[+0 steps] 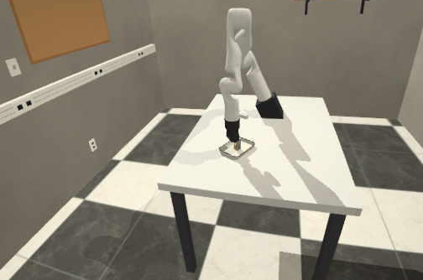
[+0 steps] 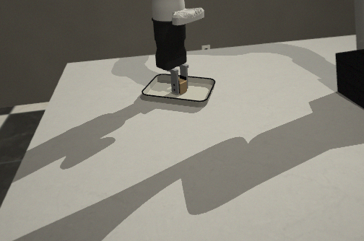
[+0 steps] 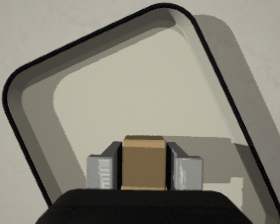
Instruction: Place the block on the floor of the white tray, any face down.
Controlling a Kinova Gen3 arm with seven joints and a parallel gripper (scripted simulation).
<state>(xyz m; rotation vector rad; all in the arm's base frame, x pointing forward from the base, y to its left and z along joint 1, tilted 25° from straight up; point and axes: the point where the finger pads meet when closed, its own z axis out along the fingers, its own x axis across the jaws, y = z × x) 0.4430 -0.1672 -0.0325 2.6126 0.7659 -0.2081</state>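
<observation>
The tan block is 10 mm below my hand. From my hand the other things lie so: white tray 10 mm below.
</observation>
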